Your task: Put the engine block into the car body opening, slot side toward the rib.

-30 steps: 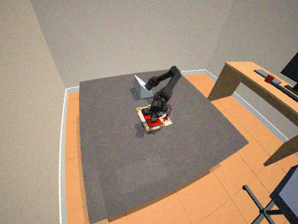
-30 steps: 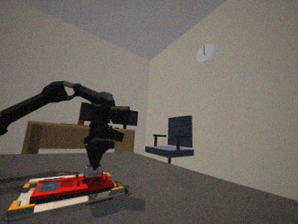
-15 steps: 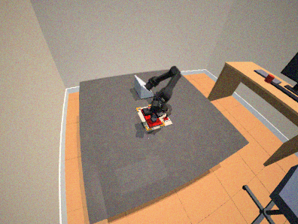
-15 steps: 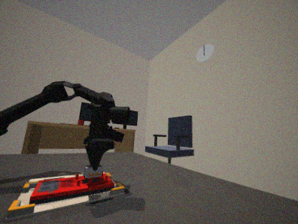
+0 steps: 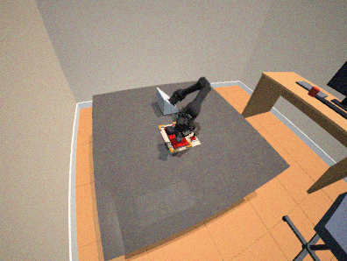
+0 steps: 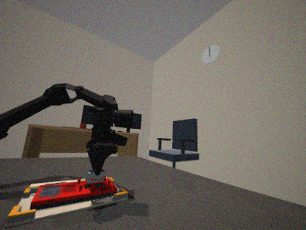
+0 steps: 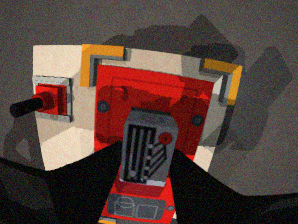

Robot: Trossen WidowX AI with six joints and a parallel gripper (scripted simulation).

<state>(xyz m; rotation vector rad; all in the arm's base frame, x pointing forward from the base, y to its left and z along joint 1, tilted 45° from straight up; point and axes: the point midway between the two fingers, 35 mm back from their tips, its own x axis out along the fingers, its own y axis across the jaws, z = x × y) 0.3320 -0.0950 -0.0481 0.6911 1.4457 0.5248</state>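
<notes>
The grey engine block lies 10 mm below my gripper tip. Round my gripper tip: cream base plate: 50 mm below, 40 mm behind, 20 mm to the left.
</notes>
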